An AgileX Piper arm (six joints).
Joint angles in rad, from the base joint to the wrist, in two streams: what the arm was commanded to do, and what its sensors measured. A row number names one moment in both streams.
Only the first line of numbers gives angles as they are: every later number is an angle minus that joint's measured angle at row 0.
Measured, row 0: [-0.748 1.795 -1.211 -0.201 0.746 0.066]
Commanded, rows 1 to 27: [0.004 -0.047 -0.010 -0.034 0.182 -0.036]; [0.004 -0.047 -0.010 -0.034 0.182 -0.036]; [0.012 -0.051 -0.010 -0.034 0.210 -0.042]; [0.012 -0.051 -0.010 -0.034 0.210 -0.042]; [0.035 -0.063 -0.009 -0.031 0.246 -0.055]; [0.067 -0.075 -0.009 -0.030 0.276 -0.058]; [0.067 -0.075 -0.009 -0.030 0.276 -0.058]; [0.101 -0.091 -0.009 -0.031 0.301 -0.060]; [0.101 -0.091 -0.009 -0.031 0.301 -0.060]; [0.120 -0.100 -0.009 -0.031 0.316 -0.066]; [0.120 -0.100 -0.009 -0.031 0.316 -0.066]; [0.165 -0.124 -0.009 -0.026 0.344 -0.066]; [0.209 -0.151 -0.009 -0.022 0.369 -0.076]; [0.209 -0.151 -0.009 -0.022 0.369 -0.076]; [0.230 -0.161 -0.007 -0.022 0.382 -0.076]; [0.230 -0.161 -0.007 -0.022 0.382 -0.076]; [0.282 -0.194 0.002 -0.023 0.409 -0.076]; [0.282 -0.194 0.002 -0.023 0.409 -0.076]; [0.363 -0.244 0.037 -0.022 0.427 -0.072]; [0.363 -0.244 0.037 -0.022 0.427 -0.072]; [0.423 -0.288 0.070 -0.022 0.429 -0.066]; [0.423 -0.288 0.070 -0.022 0.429 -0.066]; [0.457 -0.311 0.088 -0.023 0.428 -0.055]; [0.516 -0.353 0.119 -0.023 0.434 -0.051]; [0.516 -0.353 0.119 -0.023 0.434 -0.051]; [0.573 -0.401 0.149 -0.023 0.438 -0.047]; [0.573 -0.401 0.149 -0.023 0.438 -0.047]
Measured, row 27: [0.514 -0.340 0.111 -0.018 0.422 -0.056]
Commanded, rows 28 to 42: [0.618 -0.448 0.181 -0.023 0.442 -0.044]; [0.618 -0.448 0.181 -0.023 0.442 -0.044]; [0.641 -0.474 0.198 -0.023 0.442 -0.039]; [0.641 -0.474 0.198 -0.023 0.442 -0.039]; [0.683 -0.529 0.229 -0.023 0.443 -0.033]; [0.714 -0.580 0.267 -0.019 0.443 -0.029]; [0.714 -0.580 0.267 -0.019 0.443 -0.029]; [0.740 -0.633 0.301 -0.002 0.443 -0.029]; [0.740 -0.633 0.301 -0.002 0.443 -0.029]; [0.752 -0.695 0.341 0.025 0.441 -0.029]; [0.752 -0.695 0.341 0.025 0.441 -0.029]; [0.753 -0.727 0.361 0.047 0.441 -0.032]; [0.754 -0.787 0.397 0.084 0.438 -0.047]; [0.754 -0.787 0.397 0.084 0.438 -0.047]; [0.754 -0.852 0.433 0.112 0.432 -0.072]
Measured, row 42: [0.750 -0.774 0.390 0.075 0.434 -0.046]
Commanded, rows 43 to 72: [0.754 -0.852 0.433 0.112 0.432 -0.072]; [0.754 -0.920 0.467 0.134 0.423 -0.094]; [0.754 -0.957 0.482 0.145 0.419 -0.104]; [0.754 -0.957 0.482 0.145 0.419 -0.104]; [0.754 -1.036 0.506 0.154 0.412 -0.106]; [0.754 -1.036 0.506 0.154 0.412 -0.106]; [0.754 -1.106 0.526 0.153 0.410 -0.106]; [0.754 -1.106 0.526 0.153 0.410 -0.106]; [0.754 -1.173 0.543 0.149 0.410 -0.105]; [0.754 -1.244 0.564 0.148 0.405 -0.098]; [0.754 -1.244 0.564 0.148 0.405 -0.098]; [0.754 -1.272 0.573 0.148 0.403 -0.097]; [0.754 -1.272 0.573 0.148 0.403 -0.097]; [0.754 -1.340 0.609 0.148 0.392 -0.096]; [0.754 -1.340 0.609 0.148 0.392 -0.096]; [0.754 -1.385 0.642 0.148 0.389 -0.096]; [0.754 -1.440 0.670 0.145 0.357 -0.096]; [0.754 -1.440 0.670 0.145 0.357 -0.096]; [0.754 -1.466 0.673 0.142 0.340 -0.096]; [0.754 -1.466 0.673 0.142 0.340 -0.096]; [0.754 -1.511 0.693 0.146 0.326 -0.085]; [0.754 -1.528 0.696 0.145 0.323 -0.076]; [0.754 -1.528 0.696 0.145 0.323 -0.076]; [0.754 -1.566 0.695 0.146 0.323 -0.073]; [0.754 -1.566 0.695 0.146 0.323 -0.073]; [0.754 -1.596 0.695 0.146 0.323 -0.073]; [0.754 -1.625 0.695 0.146 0.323 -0.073]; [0.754 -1.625 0.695 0.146 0.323 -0.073]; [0.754 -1.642 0.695 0.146 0.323 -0.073]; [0.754 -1.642 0.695 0.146 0.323 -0.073]
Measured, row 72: [0.754 -1.599 0.692 0.148 0.340 -0.075]
